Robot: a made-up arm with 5 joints.
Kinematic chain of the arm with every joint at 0, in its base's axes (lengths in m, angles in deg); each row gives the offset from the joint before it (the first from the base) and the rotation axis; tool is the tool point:
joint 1: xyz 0 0 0.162 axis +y
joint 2: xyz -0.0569 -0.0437 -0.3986 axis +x
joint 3: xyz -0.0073 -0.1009 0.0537 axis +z
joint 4: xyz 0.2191 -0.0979 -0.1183 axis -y
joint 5: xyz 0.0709 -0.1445 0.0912 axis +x
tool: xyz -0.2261 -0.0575 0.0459
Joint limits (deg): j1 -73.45..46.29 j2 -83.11..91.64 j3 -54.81..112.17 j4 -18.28..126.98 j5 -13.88..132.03
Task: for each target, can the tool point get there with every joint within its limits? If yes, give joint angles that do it. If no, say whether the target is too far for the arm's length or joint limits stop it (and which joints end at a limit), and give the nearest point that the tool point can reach.
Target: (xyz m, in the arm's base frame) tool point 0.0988 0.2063 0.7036
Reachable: no: joint limits stop it (at a limit: joint 1, joint 2, joint 4) | nearest point 0.1924 0.0340 0.3368 | short by 0.416 m
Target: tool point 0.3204 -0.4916 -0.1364
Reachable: yes | joints -57.71 -19.17 -22.81 58.65 84.06
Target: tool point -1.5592 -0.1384 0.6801
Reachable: no: too far | nearest point -0.7147 -0.1202 -0.1002 | short by 1.150 m
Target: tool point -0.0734 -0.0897 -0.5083
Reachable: yes | joints 23.66 73.28 57.59 29.71 4.35
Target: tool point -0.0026 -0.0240 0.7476
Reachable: no: joint limits stop it (at a limit: joint 1, joint 4) | nearest point 0.1480 -0.0331 0.3327 | short by 0.441 m
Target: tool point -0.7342 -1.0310 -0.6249
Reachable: no: too far | nearest point -0.4884 -0.5029 -0.3614 | short by 0.639 m
